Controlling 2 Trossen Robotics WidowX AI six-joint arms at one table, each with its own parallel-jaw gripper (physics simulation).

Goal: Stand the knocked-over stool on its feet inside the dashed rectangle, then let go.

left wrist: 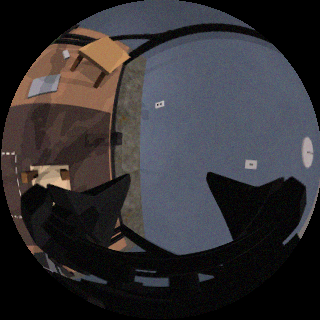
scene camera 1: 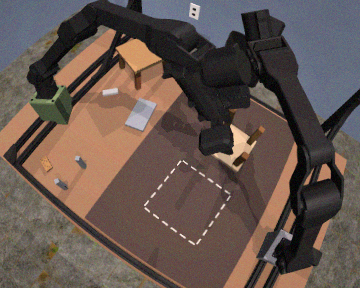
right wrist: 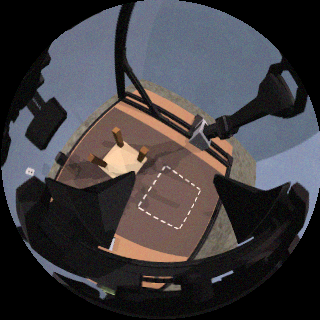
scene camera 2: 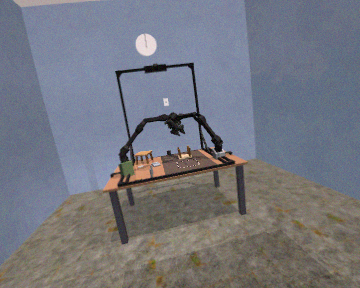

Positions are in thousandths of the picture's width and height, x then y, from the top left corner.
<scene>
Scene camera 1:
right gripper: 640, 477
stool: 676, 502
stool: 376, 186, on the table
</scene>
